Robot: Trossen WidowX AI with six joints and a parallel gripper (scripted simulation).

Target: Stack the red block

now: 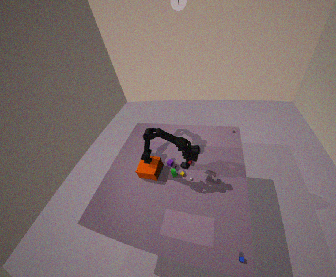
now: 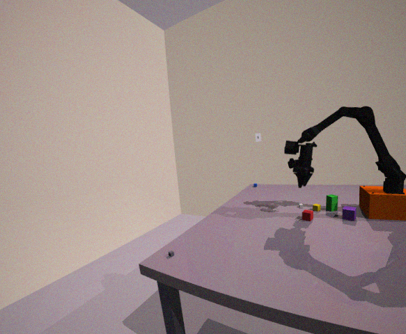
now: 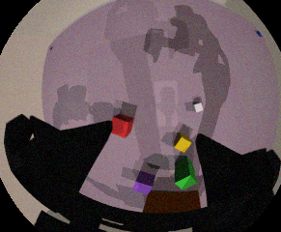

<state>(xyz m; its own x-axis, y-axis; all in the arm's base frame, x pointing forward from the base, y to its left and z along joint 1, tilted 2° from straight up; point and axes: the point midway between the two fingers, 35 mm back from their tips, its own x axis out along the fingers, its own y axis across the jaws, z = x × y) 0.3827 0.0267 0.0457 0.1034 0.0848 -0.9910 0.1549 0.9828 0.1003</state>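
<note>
My gripper tip is 11 cm above the red block, 9 cm to the right of it and 3 cm past it. Also, from my gripper tip: small grey cube 56 cm to the left, 37 cm ahead, 12 cm below; then yellow block 12 cm below, 7 cm behind, 5 cm to the right; then purple block 20 cm behind, 11 cm below, 4 cm to the left.
</note>
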